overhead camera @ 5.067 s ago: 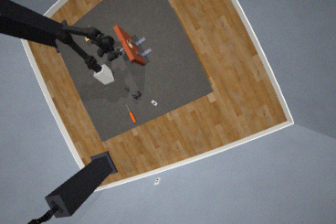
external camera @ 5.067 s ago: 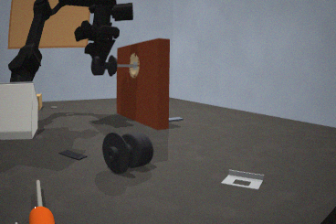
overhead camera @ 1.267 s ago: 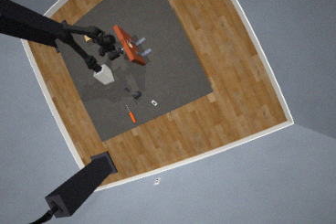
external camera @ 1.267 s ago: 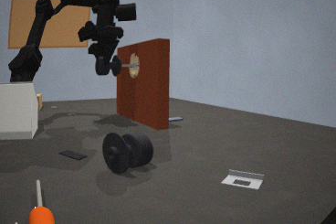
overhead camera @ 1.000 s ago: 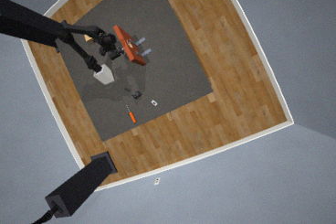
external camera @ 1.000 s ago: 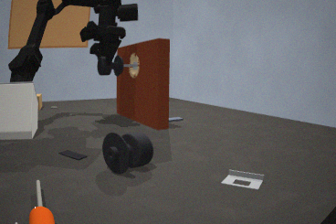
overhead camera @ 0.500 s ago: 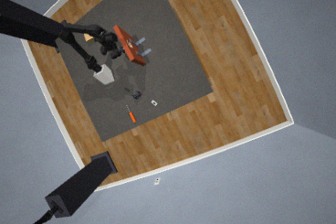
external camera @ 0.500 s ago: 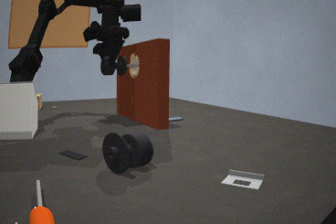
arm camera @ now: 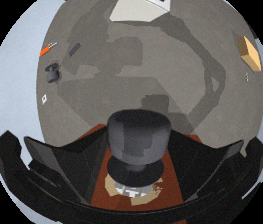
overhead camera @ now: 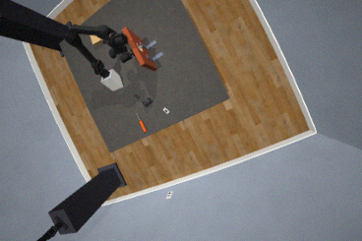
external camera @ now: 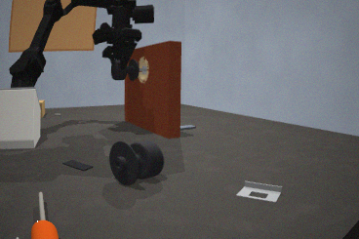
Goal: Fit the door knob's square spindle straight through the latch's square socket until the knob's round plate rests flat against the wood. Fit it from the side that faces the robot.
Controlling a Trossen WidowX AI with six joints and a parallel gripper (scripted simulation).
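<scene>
The red-brown wooden door panel lies 90 mm ahead of my hand and 50 mm below it. The rest, counted from my hand: dark spool-shaped knob (80 mm behind, 380 mm to the right, 170 mm below); then flat dark plate (170 mm behind, 290 mm to the right, 200 mm below); then tan block (290 mm behind, 380 mm to the left, 170 mm below).
</scene>
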